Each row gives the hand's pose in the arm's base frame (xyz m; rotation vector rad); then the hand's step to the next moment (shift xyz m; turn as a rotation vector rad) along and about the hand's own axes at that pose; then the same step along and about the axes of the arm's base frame.
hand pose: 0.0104 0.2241 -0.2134 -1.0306 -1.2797 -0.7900
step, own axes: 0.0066 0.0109 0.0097 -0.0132 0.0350 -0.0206
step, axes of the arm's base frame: 0.0073 0.0135 0.0045 0.0378 -0.0073 -0.0186
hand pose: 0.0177 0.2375 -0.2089 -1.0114 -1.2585 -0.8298
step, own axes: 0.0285 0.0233 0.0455 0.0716 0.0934 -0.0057
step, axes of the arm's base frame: 0.0094 0.0518 0.0256 0.0985 0.0304 0.0570
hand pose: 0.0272 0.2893 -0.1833 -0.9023 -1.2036 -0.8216
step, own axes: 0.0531 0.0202 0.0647 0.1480 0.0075 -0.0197
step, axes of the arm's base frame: 0.0010 0.0643 0.0572 0.0405 -0.0224 0.1422
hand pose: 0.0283 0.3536 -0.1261 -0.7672 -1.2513 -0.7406
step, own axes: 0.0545 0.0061 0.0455 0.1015 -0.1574 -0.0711
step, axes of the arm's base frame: -0.0105 0.0376 0.0597 -0.0765 -0.1525 0.1050
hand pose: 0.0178 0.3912 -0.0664 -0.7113 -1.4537 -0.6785
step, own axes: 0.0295 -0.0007 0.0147 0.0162 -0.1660 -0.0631
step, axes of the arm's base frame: -0.0095 0.0115 0.0294 -0.0892 -0.1532 0.0198
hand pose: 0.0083 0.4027 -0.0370 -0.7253 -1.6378 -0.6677
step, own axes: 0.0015 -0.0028 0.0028 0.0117 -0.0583 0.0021
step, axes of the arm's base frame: -0.0041 0.0005 0.0009 -0.0475 -0.0348 0.0087
